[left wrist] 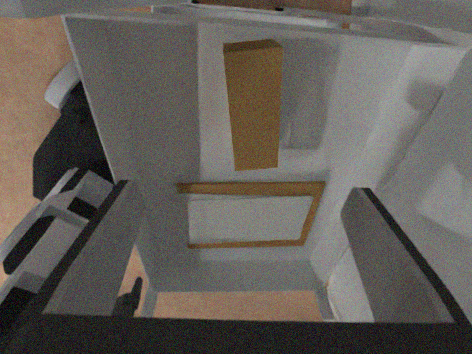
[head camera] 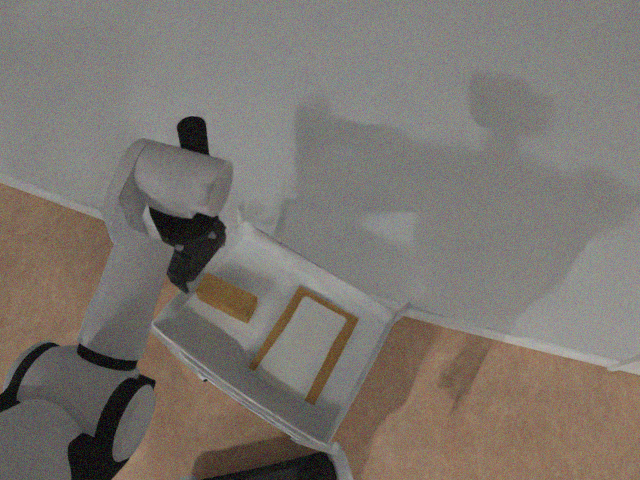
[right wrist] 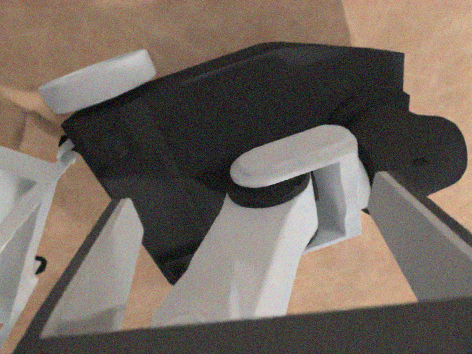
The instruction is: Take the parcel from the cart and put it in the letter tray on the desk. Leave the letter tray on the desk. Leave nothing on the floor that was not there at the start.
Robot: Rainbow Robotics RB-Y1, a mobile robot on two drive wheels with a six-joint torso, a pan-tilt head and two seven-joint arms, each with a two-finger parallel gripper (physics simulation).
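Frame: origin at the robot's base, x up, y ahead, z left, level; metres.
Seen in the pictures: left gripper, fingertip midpoint: (left wrist: 244,197) (head camera: 202,266); right gripper, fingertip midpoint: (left wrist: 127,284) (right wrist: 253,202).
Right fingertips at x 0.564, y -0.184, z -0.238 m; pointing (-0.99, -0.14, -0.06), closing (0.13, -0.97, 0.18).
Note:
A point is followed by its place in that frame.
The parcel, a plain brown box (head camera: 227,298) @(x 0.715, y 0.491, z -0.014 m) (left wrist: 256,110) @(x 0.715, y 0.510, z -0.006 m), lies flat on the white cart's top tray (head camera: 206,335) @(x 0.663, y 0.432, z 0.048 m) (left wrist: 145,100) @(x 0.663, y 0.411, z 0.074 m). My left gripper (head camera: 185,287) (left wrist: 244,197) @(x 0.857, y 0.502, z 0.020 m) is open with nothing between its fingers. In the head view its fingertips are at the parcel's upper left end; in the left wrist view the parcel lies beyond the fingertips, apart from them. My right gripper (right wrist: 253,202) @(x 0.564, y -0.184, z -0.238 m) is open and empty, away from the parcel. The desk and the letter tray do not show in these views.
A brown three-sided outline (head camera: 332,361) @(x 0.673, y 0.316, z -0.214 m) (left wrist: 250,188) @(x 0.673, y 0.418, z -0.114 m) lies on the cart top beside the parcel. Raised walls edge the cart. A grey wall (head camera: 155,62) @(x 0.965, y 1.060, z 0.111 m) stands behind it. The robot's dark base (right wrist: 175,100) @(x 0.169, y -0.122, z -0.200 m) is near the cart, on the orange-brown floor (head camera: 542,403) @(x 0.001, y -0.115, z -1.365 m).

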